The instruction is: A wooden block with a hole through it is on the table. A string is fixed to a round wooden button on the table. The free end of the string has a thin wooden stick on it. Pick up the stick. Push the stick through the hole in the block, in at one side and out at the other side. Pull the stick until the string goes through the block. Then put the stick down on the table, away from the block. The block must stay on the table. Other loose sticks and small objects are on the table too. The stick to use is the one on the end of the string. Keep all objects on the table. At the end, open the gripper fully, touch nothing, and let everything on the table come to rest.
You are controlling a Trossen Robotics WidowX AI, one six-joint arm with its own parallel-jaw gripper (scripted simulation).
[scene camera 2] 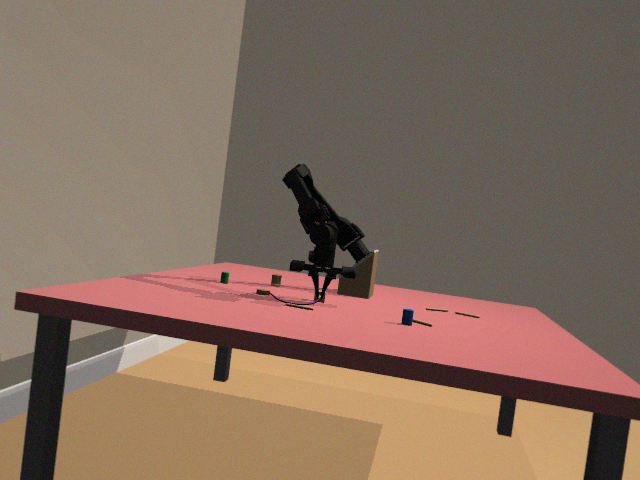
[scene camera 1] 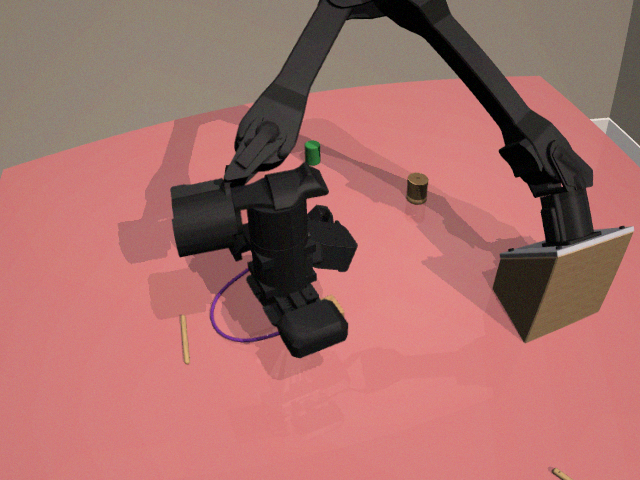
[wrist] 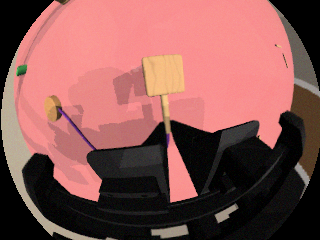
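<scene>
The scene takes in a wooden block and the gripper, and the gripper is visible in scene camera 2 as well as in the wrist view.
</scene>
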